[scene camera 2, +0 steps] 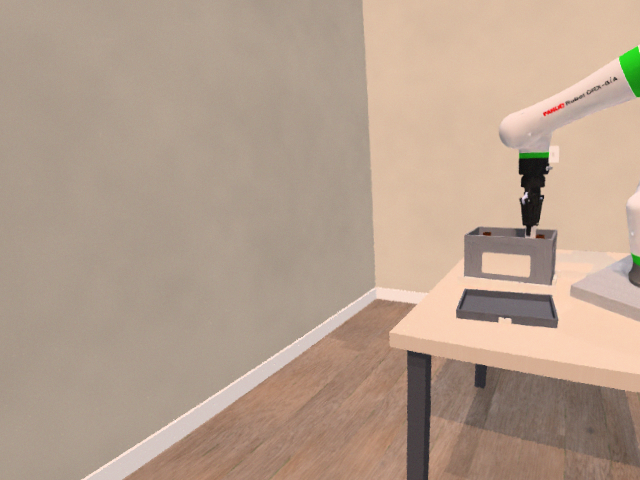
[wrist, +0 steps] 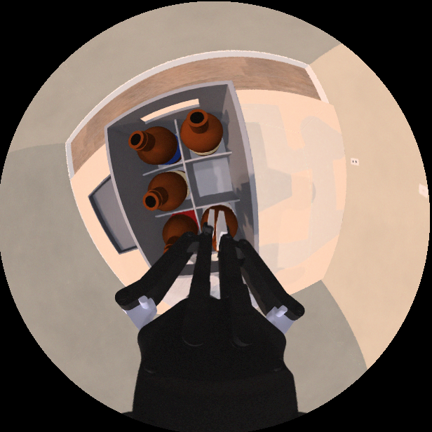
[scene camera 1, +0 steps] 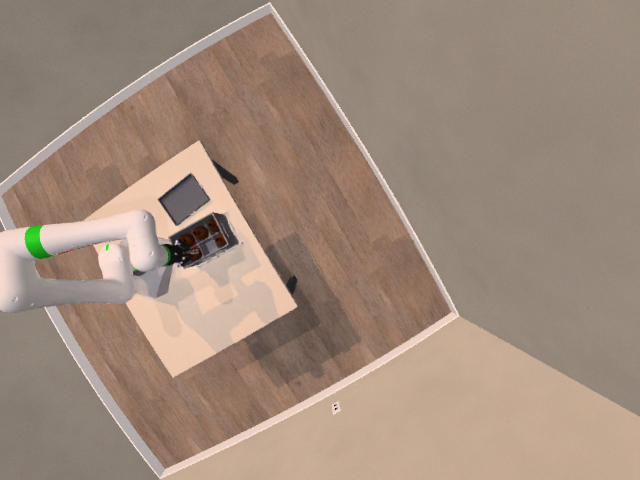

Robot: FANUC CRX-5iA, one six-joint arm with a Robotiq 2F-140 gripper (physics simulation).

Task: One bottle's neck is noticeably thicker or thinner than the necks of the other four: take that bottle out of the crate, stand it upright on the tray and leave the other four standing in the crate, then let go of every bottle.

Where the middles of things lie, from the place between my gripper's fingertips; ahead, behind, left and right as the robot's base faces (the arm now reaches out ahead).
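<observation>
Blue-labelled bottle (wrist: 157,145): 150 mm ahead of my hand, 70 mm to the left, 40 mm below. Red-labelled bottle (wrist: 179,222): 30 mm behind my hand, 80 mm to the left, 40 mm below.
</observation>
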